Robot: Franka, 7 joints.
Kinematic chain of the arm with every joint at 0, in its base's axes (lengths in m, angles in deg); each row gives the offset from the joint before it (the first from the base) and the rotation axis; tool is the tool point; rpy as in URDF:
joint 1: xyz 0 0 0.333 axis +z
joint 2: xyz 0 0 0 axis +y
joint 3: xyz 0 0 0.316 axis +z
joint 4: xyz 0.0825 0 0 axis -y
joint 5: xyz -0.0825 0 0.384 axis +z
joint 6: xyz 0 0 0 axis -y
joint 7: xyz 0.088 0 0 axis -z
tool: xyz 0 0 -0.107 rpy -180 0 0
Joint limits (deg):
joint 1: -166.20..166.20
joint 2: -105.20..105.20
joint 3: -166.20..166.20
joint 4: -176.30..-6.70
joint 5: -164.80..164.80
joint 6: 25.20..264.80
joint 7: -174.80..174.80
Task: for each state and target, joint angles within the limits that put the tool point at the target. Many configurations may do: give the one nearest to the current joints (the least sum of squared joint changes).
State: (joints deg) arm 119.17 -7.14 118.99 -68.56 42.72 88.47 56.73
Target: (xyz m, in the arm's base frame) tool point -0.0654 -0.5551 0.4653
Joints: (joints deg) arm 125.20 -14.92 126.13 -98.41 37.87 75.83 56.73
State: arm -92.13 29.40 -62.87 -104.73 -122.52 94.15 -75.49
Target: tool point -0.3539 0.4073 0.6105
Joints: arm -124.98 17.78 -101.23 -116.88 -115.35 84.94 -75.49
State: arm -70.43 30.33 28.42 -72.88 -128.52 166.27 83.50
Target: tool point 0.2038 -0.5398 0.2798
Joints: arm -87.72 23.56 12.80 -109.40 -136.34 180.75 83.50
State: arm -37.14 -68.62 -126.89 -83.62 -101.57 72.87 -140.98
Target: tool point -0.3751 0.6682 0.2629
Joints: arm -71.58 -62.87 -144.46 -60.98 -107.86 77.17 -140.98
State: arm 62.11 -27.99 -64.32 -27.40 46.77 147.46 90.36
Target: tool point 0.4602 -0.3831 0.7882
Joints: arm 66.26 -34.04 -79.06 -81.37 45.81 136.87 90.36
